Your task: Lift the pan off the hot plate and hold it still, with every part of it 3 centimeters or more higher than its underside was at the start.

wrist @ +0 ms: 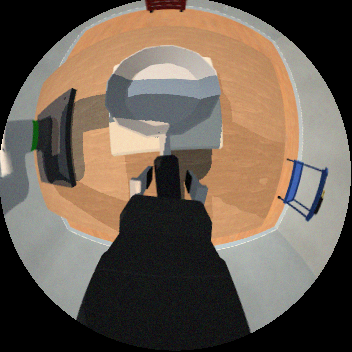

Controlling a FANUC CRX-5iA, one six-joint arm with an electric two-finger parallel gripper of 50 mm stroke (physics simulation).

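Places are measured from the arm's base along level axes (x ahead, y left, z up), in centimetres.
Pixels of known places: gripper, fingertip midpoint: [168, 174]; arm's base at its link origin: [44, 133].
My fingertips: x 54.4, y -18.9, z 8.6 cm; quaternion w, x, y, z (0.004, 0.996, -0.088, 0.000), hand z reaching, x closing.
For each thing: its middle in the pictures, then the offset to it from my fingertips. "spot": a spot on its surface instead. Level surfaces: height alone.
- grey pan at the middle of its body: [163, 140] dx -0.4, dy +5.1, dz +0.0 cm
- pale square hot plate at a spot on its surface: [125, 144] spot: dx -8.4, dy +5.2, dz -5.1 cm
- wooden table top at its surface level: dz -11.3 cm
A grey pan [167, 107] sits on the pale square hot plate [125, 144] in the upper middle of the wrist view. Its black handle [167, 172] points down the view toward my gripper. My gripper [168, 174] is open, with one finger on each side of the handle and a gap showing on both sides. The near end of the handle is hidden by the gripper body. Whether the fingers are level with the handle in height cannot be told.
A wooden table top [250, 110] lies under the hot plate. At the left a dark panel [62, 140] stands near a grey arm-like part [17, 142] with a green ring. A blue frame-like object [294, 181] is at the right, and a dark red object [166, 5] at the top edge.
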